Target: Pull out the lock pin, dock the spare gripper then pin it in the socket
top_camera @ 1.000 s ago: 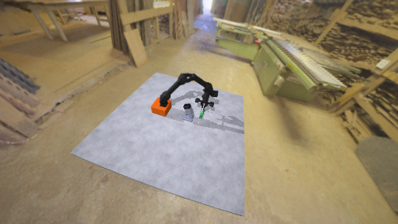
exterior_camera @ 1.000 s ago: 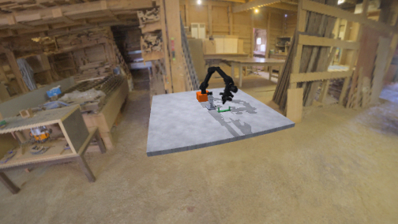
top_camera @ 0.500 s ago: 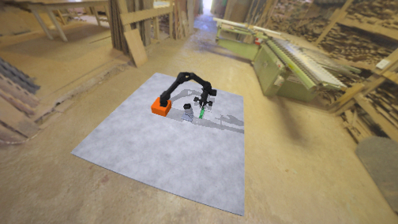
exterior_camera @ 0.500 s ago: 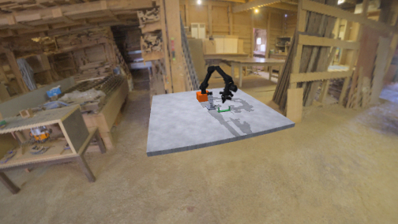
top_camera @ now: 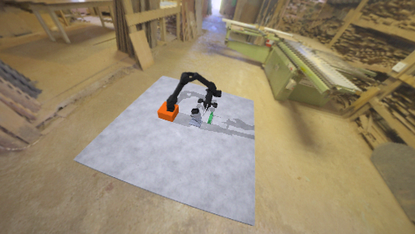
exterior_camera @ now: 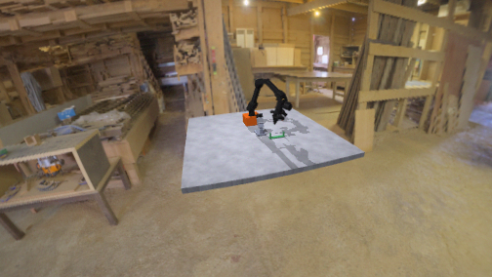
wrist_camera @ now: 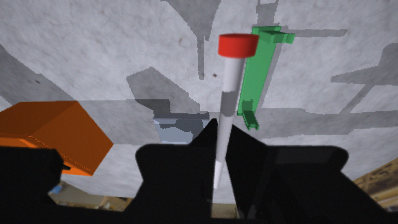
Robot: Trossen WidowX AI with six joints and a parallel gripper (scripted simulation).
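My gripper tip is 6 cm past the grey mount, 10 cm to the left of it and 4 cm above it. The rest, counted from my gripper tip: green strip 6 cm ahead, 7 cm below; spare gripper 7 cm behind, 10 cm to the right, 3 cm above.
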